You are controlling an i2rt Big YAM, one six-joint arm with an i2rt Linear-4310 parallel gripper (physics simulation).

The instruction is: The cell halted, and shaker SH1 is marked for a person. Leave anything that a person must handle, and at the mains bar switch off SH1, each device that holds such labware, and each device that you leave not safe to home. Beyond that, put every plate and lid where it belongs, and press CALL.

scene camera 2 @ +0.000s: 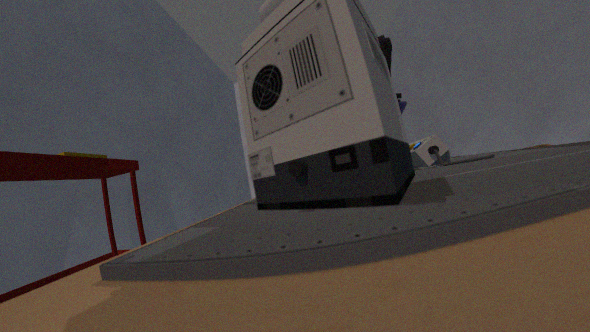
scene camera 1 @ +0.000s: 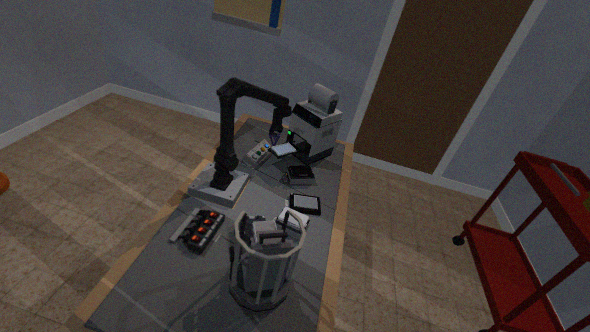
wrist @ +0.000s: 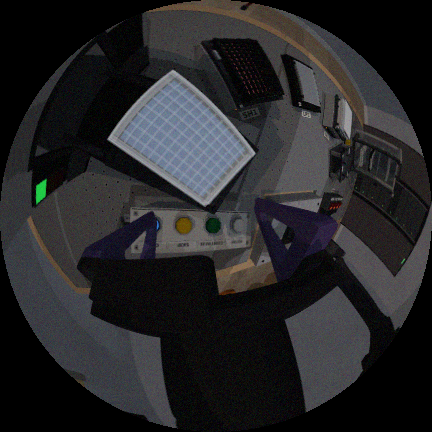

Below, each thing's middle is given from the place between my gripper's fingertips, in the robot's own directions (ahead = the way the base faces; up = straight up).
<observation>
My gripper is now 79 cm to the left of the round plate hotel (scene camera 1: 259,278), 20 cm short of it and 3 cm below it.
</observation>
